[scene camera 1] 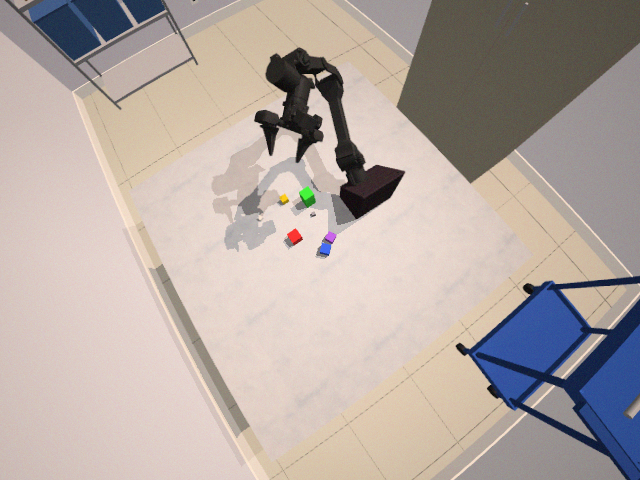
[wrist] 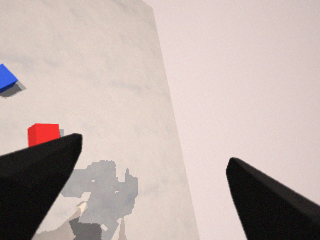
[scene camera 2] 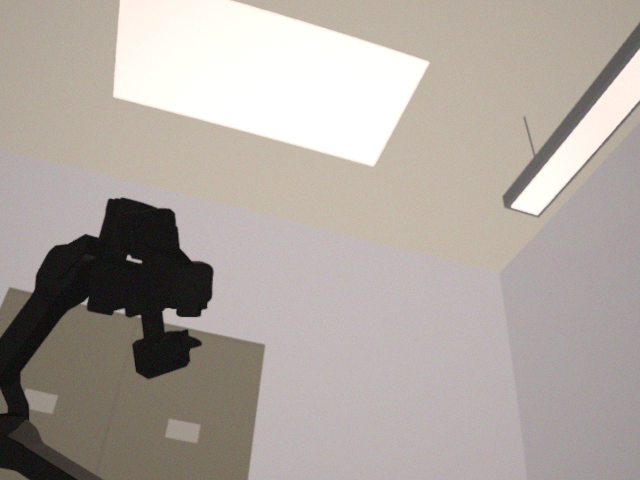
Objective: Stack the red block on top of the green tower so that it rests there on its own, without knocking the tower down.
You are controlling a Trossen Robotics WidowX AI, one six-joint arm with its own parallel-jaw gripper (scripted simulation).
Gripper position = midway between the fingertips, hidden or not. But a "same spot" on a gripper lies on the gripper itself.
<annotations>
my gripper: scene camera 1; wrist; scene camera 2 193, 306
same spot on my gripper: (wrist: 41, 171) = (scene camera 1: 301, 150)
</annotations>
